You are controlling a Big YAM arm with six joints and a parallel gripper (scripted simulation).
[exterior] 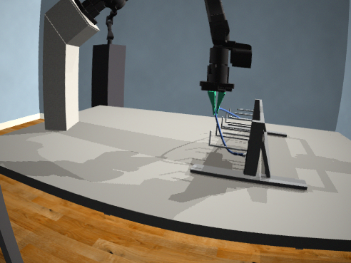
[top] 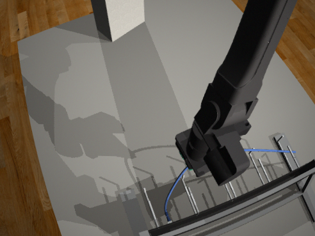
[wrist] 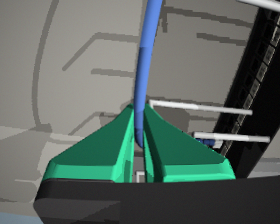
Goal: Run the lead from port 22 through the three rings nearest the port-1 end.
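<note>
Now: hand 12 cm short of the patch panel rack, 9 cm to the right of it and 5 cm above it.
</note>
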